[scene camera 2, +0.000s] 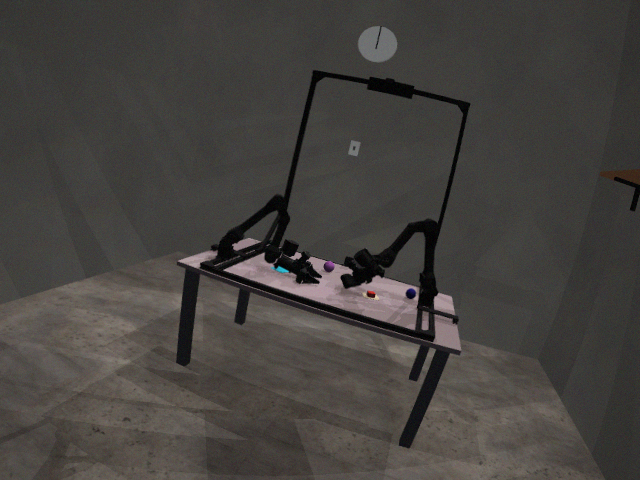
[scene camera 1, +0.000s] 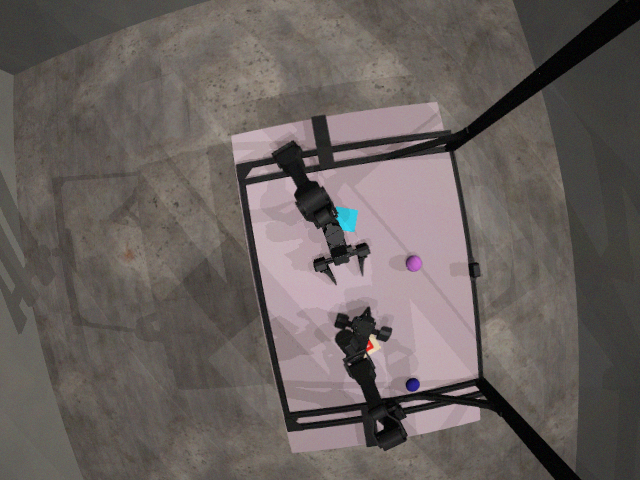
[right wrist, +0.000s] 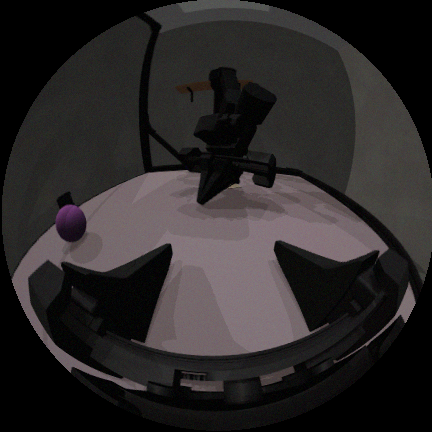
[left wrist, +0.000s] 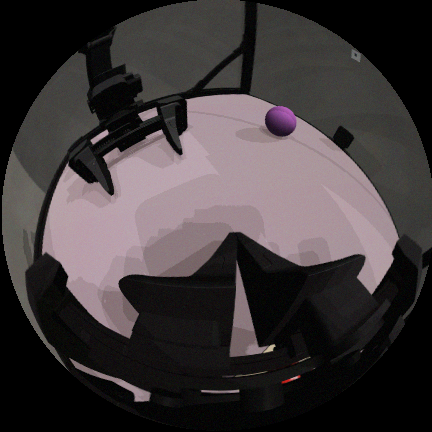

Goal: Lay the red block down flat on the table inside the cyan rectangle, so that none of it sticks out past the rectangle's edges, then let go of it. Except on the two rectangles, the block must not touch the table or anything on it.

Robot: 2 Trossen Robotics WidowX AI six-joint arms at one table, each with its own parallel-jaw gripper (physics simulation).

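Frame: origin at the left arm's base, x ahead, y left, z up, level; centimetres.
Seen in the pictures: left gripper, fingertip midpoint: (scene camera 2: 343, 285) (scene camera 1: 368, 307) (right wrist: 199, 203) (left wrist: 234, 236); right gripper, fingertip midpoint: (scene camera 2: 320, 280) (scene camera 1: 349, 280) (right wrist: 223, 247) (left wrist: 144, 170); left arm's base, link origin: (scene camera 2: 425, 304) (scene camera 1: 390, 407); right arm's base, link origin: (scene camera 2: 224, 257) (scene camera 1: 289, 158).
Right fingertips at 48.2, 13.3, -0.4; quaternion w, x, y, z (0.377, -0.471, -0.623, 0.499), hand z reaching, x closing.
Note:
Pixels of each thing's top centre, then the offset from my right fingertips to it, as dx, dy, dz. "pt": a spot on its surface instead.
- red block, top centre: (left wrist: 289, 381) (scene camera 1: 367, 346) (scene camera 2: 371, 292) -23.3, -5.2, +0.4
- cream rectangle, surface spot: (left wrist: 270, 348) pt -19.5, -5.2, -1.4
- cyan rectangle, surface spot: (scene camera 1: 347, 219) (scene camera 2: 281, 269) pt +20.2, -0.4, -1.4
- purple ball, top centre: (right wrist: 63, 206) (left wrist: 284, 106) (scene camera 1: 415, 264) (scene camera 2: 330, 261) +4.5, -21.7, +4.0
- dark blue ball, top centre: (scene camera 1: 413, 387) (scene camera 2: 412, 288) -39.4, -21.2, +3.6
- black frame, surface spot: (scene camera 1: 261, 294) pt -3.4, +29.8, +0.5
The red block (scene camera 1: 369, 346) (scene camera 2: 371, 293) (left wrist: 291, 379) lies on the cream rectangle (scene camera 1: 378, 345) (scene camera 2: 376, 297) (left wrist: 270, 348) (right wrist: 235, 186). In scene camera 1 the left arm partly covers both. The cyan rectangle (scene camera 1: 347, 219) (scene camera 2: 280, 269) lies beside the right arm, which partly covers it. My left gripper (scene camera 1: 367, 311) (scene camera 2: 345, 282) (left wrist: 234, 236) (right wrist: 199, 203) is shut and empty, above the table, to the left of the block in scene camera 2. My right gripper (scene camera 1: 349, 279) (scene camera 2: 318, 279) (left wrist: 144, 170) (right wrist: 223, 247) is open and empty, low over the table between the cyan rectangle and the left gripper.
A purple ball (scene camera 1: 413, 263) (scene camera 2: 329, 266) (left wrist: 280, 121) (right wrist: 71, 223) is right of both grippers in scene camera 1. A dark blue ball (scene camera 1: 412, 384) (scene camera 2: 410, 293) is near the left arm's base. A black frame (scene camera 1: 261, 294) (scene camera 2: 310, 306) runs around the table top.

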